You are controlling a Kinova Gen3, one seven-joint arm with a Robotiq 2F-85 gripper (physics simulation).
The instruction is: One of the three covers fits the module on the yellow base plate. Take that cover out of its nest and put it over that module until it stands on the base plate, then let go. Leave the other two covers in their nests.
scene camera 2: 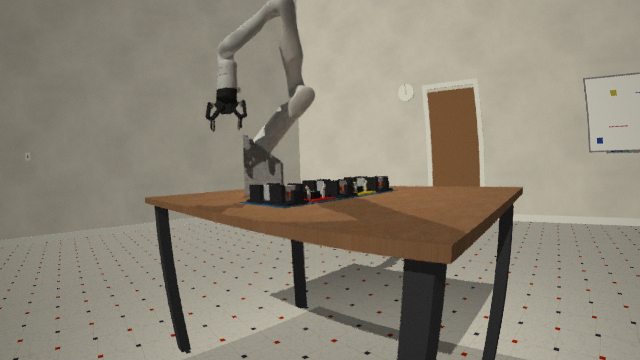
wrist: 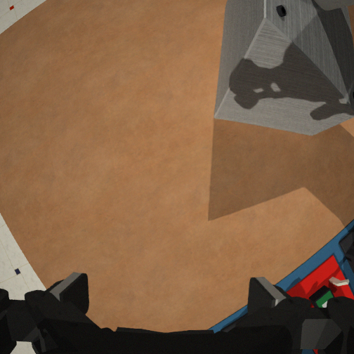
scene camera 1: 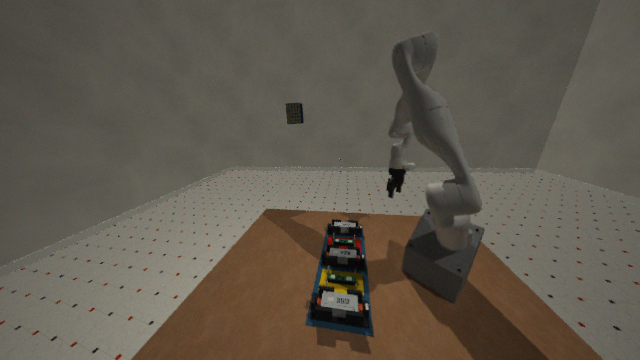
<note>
I see my gripper (scene camera 2: 226, 130), a grey cover (scene camera 1: 339, 302) and a blue board (scene camera 1: 355, 322).
My gripper shows as well in the wrist view (wrist: 167, 295).
</note>
